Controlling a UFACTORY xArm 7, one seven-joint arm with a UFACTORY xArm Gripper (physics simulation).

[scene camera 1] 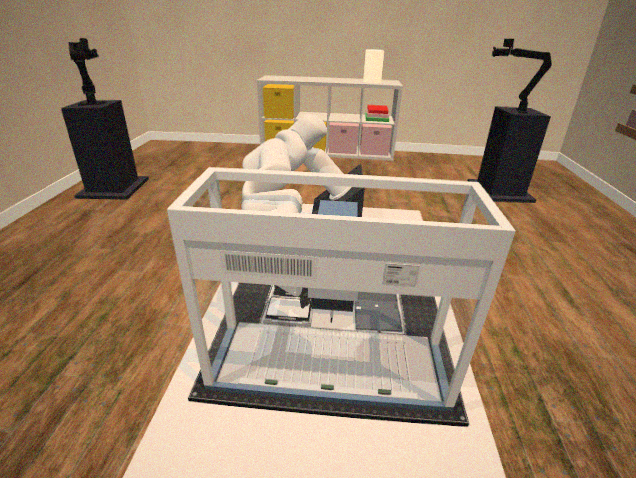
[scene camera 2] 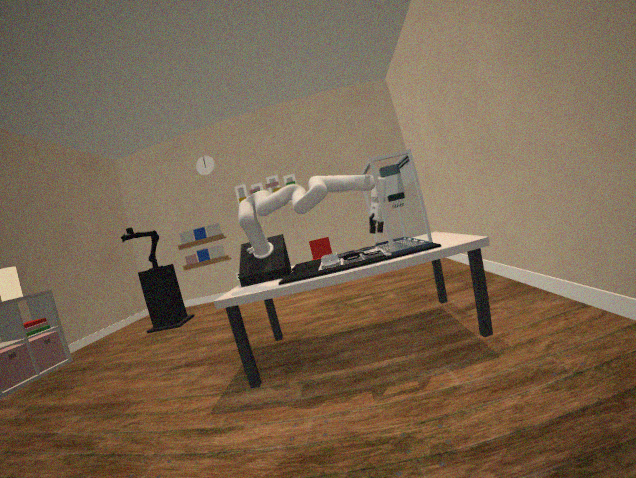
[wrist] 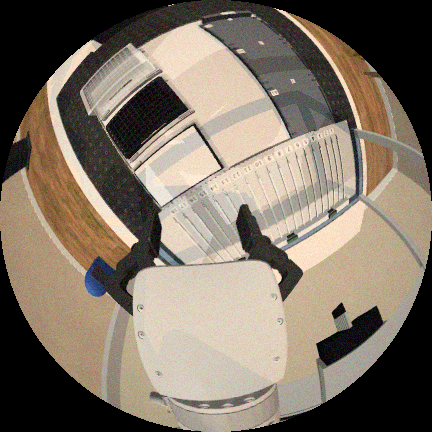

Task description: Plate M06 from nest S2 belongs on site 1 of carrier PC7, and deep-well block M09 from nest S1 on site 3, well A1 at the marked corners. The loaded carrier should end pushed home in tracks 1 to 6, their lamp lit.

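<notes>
Visible: a grey carrier, a clear well plate and my gripper. The gripper is open and holds nothing.
</notes>
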